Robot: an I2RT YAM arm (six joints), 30 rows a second.
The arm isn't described. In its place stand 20 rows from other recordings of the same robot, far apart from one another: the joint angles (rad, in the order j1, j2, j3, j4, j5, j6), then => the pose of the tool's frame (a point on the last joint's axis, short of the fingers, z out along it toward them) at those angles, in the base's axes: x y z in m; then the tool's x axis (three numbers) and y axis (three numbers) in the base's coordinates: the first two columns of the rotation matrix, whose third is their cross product.
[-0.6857 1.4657 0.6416 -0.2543 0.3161 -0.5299] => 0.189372, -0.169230, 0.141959, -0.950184, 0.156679, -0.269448, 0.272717, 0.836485, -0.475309
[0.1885 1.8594 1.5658 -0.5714 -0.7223 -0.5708] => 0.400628, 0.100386, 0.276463, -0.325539, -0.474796, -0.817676, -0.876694, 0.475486, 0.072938
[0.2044 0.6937 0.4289 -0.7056 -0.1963 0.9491] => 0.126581, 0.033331, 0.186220, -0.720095, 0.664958, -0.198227, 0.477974, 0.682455, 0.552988
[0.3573 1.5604 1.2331 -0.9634 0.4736 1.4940] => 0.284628, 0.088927, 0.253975, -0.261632, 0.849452, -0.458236, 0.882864, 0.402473, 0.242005
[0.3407 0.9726 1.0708 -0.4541 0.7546 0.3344] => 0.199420, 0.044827, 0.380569, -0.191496, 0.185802, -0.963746, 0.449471, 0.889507, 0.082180
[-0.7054 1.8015 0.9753 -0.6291 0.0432 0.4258] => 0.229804, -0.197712, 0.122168, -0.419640, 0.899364, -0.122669, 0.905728, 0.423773, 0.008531
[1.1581 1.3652 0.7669 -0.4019 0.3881 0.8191] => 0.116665, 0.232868, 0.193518, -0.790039, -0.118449, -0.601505, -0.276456, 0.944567, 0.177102
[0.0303 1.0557 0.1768 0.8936 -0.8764 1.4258] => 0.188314, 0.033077, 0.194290, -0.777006, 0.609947, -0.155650, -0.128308, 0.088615, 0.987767
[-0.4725 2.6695 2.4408 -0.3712 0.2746 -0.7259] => 0.526935, -0.280165, 0.175326, -0.799054, -0.309150, -0.515692, 0.142980, 0.735382, -0.662397
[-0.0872 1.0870 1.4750 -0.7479 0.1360 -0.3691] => 0.202365, -0.022536, 0.456953, -0.403950, -0.323494, -0.855673, 0.071798, 0.921288, -0.382195
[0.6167 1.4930 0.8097 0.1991 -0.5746 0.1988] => 0.249292, 0.200451, 0.220193, -0.545648, -0.183620, -0.817650, -0.785595, 0.451747, 0.422807
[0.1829 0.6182 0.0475 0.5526 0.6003 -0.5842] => 0.148013, 0.006927, 0.182774, -0.238378, -0.506918, -0.828378, 0.328262, 0.760709, -0.559970
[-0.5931 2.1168 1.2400 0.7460 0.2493 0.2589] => 0.382737, -0.268578, 0.175013, 0.086056, 0.241196, -0.966653, 0.747372, 0.625963, 0.222723
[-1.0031 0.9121 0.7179 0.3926 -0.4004 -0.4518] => 0.127341, -0.173873, 0.354909, -0.153936, -0.506358, -0.848472, 0.559959, 0.662796, -0.497140
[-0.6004 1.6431 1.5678 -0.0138 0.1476 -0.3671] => 0.324337, -0.228427, 0.408492, -0.312477, -0.216295, -0.924973, 0.608055, 0.702560, -0.369701
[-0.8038 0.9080 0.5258 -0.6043 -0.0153 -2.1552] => 0.116778, -0.120372, 0.194488, -0.276203, -0.915130, 0.293682, -0.876728, 0.114709, -0.467108
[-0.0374 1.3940 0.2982 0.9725 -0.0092 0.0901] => 0.247578, -0.008936, 0.169470, -0.119860, 0.094522, -0.988281, 0.039210, 0.995131, 0.090422
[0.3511 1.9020 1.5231 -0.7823 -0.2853 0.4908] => 0.370967, 0.146547, 0.229059, -0.964807, 0.128278, -0.229548, 0.022077, 0.909374, 0.415393
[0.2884 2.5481 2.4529 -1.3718 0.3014 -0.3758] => 0.482008, 0.131975, 0.190171, -0.798138, -0.602355, 0.011986, -0.575180, 0.755909, -0.312681
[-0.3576 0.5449 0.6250 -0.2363 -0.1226 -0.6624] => 0.134209, -0.045502, 0.312744, -0.258965, -0.554850, -0.790619, 0.095079, 0.799923, -0.592522
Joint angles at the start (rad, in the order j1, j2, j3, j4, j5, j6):
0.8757 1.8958 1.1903 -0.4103 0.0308 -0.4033
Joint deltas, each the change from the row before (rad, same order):
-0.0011 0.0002 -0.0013 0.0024 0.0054 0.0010
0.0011 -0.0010 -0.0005 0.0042 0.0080 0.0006
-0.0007 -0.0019 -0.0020 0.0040 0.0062 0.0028
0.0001 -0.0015 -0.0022 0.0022 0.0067 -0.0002
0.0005 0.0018 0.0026 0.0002 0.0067 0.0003
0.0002 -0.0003 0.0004 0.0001 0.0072 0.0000
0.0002 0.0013 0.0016 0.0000 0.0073 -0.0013
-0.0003 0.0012 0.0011 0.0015 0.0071 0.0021
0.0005 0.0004 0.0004 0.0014 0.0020 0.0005
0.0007 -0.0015 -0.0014 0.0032 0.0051 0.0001
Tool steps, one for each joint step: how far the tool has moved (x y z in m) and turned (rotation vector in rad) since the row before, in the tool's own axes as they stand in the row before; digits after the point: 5 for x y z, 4 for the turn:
0.00039 -0.00049 0.00028 0.0058 0.0015 0.0020
-0.00044 -0.00006 -0.00028 0.0088 -0.0014 -0.0002
0.00015 -0.00048 -0.00033 0.0075 -0.0010 0.0036
0.00032 -0.00009 -0.00018 0.0067 0.0012 -0.0002
-0.00055 -0.00027 0.00021 0.0064 0.0016 -0.0001
-0.00009 -0.00024 -0.00017 0.0069 0.0020 -0.0001
-0.00024 -0.00029 0.00019 0.0068 0.0025 -0.0015
-0.00019 -0.00046 0.00025 0.0072 0.0015 0.0025
-0.00026 0.00003 0.00006 0.0022 -0.0006 0.0002
-0.00012 0.00001 -0.00032 0.0057 -0.0012 -0.0002

